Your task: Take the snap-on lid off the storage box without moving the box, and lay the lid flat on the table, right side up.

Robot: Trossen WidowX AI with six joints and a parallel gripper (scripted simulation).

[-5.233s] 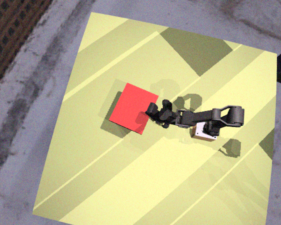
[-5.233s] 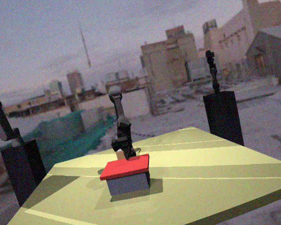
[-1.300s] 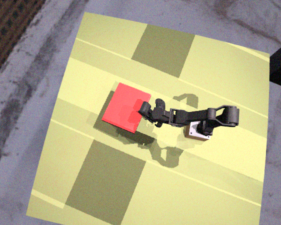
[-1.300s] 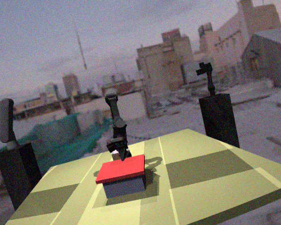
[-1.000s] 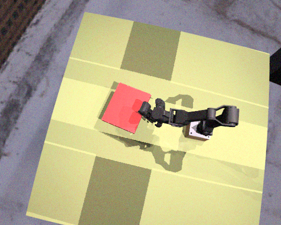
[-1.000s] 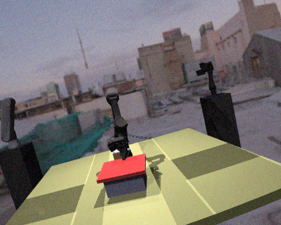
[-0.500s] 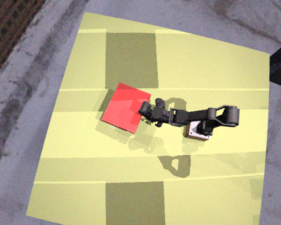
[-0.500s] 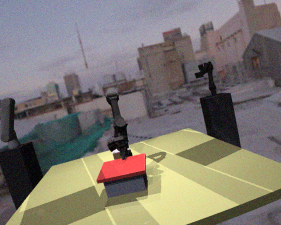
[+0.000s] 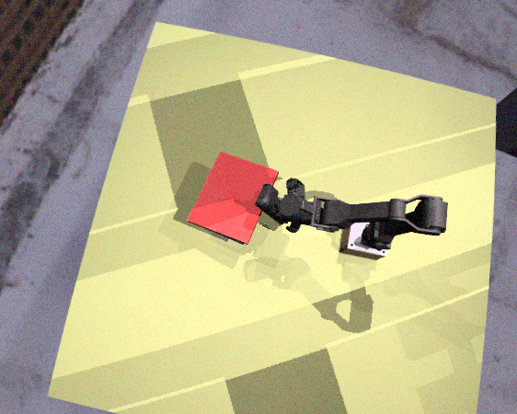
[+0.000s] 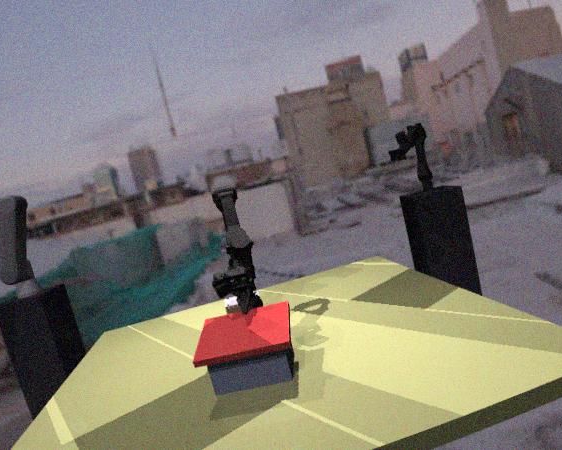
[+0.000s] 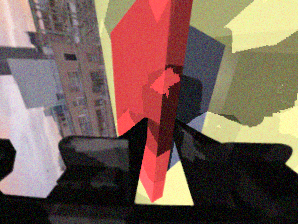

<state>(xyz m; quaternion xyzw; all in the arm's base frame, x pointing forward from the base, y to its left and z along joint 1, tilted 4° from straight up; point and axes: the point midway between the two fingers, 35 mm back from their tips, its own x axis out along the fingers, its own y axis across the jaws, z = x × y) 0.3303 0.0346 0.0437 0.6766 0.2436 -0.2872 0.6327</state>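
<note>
The red lid is 8 cm ahead of my gripper tip and 1 cm below it. The rest, counted from my gripper tip: storage box (7 cm ahead, 8 cm below).
</note>
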